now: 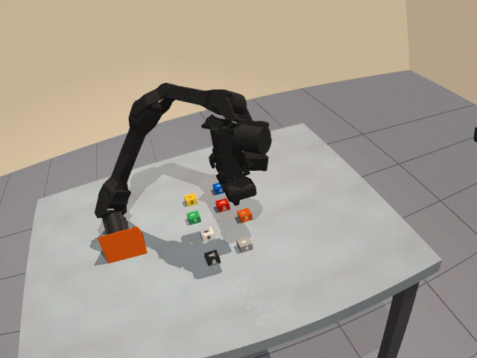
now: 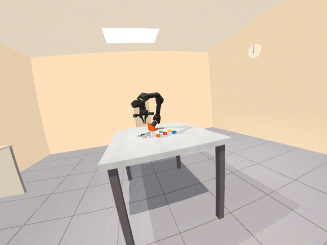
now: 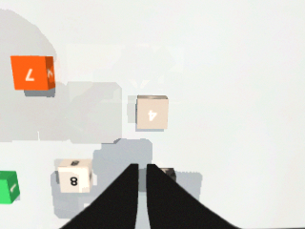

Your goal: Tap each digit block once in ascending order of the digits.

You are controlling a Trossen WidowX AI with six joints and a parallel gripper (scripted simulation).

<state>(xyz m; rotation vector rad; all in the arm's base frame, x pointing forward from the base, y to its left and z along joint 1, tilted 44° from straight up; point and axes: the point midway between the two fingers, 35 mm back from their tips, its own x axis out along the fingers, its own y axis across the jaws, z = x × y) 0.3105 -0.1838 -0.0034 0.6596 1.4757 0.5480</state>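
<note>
The grey block lies 1 cm to the right of my gripper tip and 12 cm below it. The rest, counted from my gripper tip: white block: 7 cm behind, 8 cm to the left, 12 cm below; then orange block: 4 cm ahead, 10 cm to the left, 12 cm below; then dark block: 9 cm behind, 2 cm to the right, 12 cm below.
</note>
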